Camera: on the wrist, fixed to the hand. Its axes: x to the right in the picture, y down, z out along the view.
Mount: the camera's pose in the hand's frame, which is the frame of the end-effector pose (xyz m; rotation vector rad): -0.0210 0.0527 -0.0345 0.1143 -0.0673 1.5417
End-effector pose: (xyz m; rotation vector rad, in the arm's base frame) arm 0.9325 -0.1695 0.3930 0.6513 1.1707 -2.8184
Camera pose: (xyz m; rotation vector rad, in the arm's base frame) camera 0.9737 -0.1867 0.3438 0.8759 0.1738 -1.5174
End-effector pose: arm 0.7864 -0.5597 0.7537 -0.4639 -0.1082 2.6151
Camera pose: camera 0.7922 -0.6163 0.7194 0.2612 -0.3205 -2.0854
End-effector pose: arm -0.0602 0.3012 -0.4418 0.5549 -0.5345 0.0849
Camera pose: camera -0.0739 0.3654 -0.4519 0.1411 -0.9247 1.5676
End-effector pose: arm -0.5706 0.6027 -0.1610 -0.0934 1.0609 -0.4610
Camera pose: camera -0.5918 0.6638 -0.1762 0.7684 0.7655 0.8727
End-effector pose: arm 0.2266 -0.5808 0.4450 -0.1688 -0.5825 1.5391
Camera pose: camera 0.1970 -0.5897 0.3863 -0.5592 -0.3709 3.0619
